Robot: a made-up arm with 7 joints.
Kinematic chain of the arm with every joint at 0, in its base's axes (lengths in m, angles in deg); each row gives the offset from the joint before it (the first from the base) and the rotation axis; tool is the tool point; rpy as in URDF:
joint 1: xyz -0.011 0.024 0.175 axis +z
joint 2: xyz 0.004 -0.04 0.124 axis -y
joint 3: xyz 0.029 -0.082 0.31 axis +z
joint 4: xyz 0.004 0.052 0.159 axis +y
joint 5: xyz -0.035 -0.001 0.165 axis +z
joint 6: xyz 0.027 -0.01 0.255 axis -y
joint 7: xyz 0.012 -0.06 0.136 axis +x
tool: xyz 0.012 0.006 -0.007 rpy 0 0 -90
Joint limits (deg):
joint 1: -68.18..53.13
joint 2: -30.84..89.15
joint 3: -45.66..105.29
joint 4: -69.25..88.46
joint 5: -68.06..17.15
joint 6: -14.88..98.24
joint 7: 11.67..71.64
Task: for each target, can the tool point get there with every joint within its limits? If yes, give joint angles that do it. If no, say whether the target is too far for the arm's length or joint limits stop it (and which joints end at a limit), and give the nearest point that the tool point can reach.
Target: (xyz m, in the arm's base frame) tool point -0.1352 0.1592 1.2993
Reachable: yes | joints -58.78 15.63 51.24 19.55 -19.83 34.67 59.78
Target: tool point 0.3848 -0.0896 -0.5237
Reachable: no: joint limits stop it (at a limit: joint 1, joint 2, joint 4, joint 7) | nearest point -0.0884 -0.5192 -0.1239 | short by 0.754 m
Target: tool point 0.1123 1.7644 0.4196
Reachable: no: too far | nearest point -0.1305 0.9543 0.3691 | short by 0.847 m
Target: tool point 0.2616 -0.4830 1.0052
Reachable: yes | joints -53.80 -18.48 10.49 53.90 -0.01 86.24 38.86
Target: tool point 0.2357 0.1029 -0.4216
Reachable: no: joint limits stop it (at a limit: joint 1, joint 2, joint 4, joint 7) | nearest point -0.1001 0.5097 -0.0977 | short by 0.619 m
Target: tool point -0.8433 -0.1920 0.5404
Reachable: yes | joints -23.11 74.74 90.08 -42.60 7.63 81.47 31.90
